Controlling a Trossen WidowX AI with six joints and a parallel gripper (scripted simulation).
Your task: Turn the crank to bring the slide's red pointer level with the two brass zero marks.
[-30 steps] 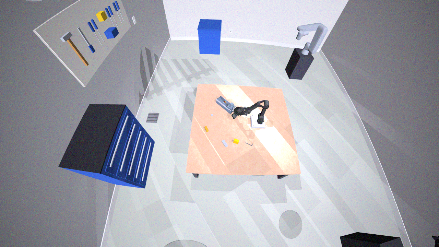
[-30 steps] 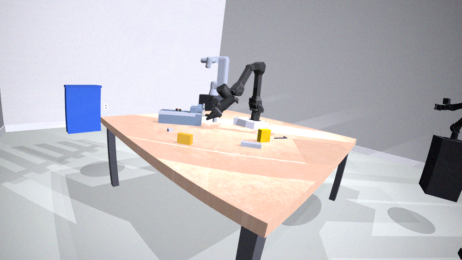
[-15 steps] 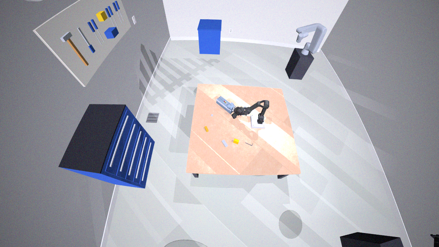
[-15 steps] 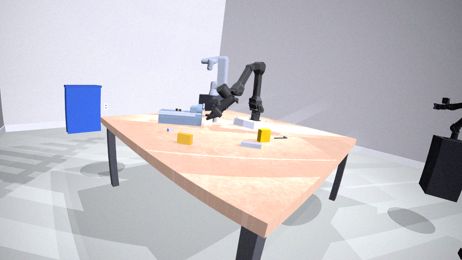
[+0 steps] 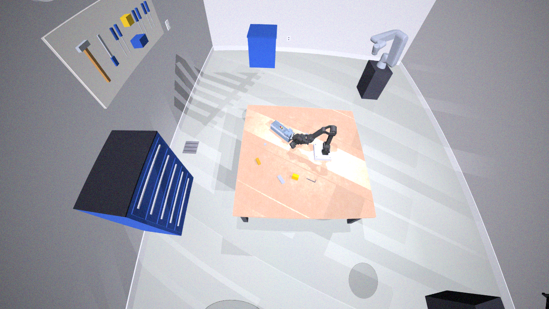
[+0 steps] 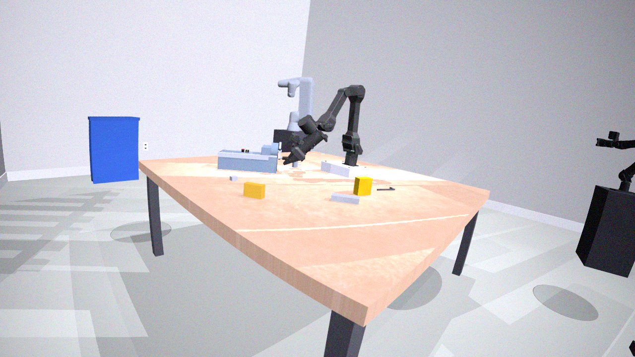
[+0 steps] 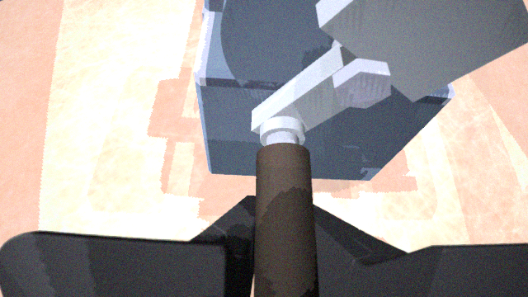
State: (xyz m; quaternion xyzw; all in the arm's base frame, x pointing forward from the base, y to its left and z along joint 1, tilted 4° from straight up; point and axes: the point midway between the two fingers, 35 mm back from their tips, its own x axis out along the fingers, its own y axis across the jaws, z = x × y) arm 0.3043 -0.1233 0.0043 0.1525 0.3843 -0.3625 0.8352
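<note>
The crank is 40 mm above my gripper tip. The rest, counted from my gripper tip: red pointer 120 mm ahead, 150 mm to the right, 40 mm above; grey cube 280 mm ahead, 20 mm to the left, 30 mm below; dark brown handle 10 mm behind, 10 mm to the left, 30 mm above.
</note>
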